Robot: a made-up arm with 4 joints.
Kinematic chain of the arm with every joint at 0, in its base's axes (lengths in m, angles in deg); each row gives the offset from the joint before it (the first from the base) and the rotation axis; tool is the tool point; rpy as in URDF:
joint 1: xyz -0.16 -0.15 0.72 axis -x
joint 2: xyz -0.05 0 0 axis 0.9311 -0.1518 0.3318
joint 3: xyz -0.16 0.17 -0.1 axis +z
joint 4: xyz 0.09 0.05 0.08 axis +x
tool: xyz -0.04 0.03 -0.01 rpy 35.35 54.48 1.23
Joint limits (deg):
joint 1: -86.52..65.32
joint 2: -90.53..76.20
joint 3: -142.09..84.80
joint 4: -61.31..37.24
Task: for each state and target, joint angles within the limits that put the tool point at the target. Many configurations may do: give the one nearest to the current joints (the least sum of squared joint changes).
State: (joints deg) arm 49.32 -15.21 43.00 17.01
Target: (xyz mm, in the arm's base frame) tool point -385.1 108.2 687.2
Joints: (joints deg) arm 8.25 5.99 35.15 21.52
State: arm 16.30 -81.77 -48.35 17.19
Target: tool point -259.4 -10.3 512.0
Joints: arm 13.96 -42.06 -13.83 9.12
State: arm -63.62 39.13 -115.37 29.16
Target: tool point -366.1 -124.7 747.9
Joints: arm -35.84 48.87 -136.35 18.97
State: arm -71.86 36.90 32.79 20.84
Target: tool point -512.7 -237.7 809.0
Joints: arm -72.60 64.95 81.62 37.24
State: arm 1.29 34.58 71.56 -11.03
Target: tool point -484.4 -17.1 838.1
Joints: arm -10.59 46.69 68.70 -11.74
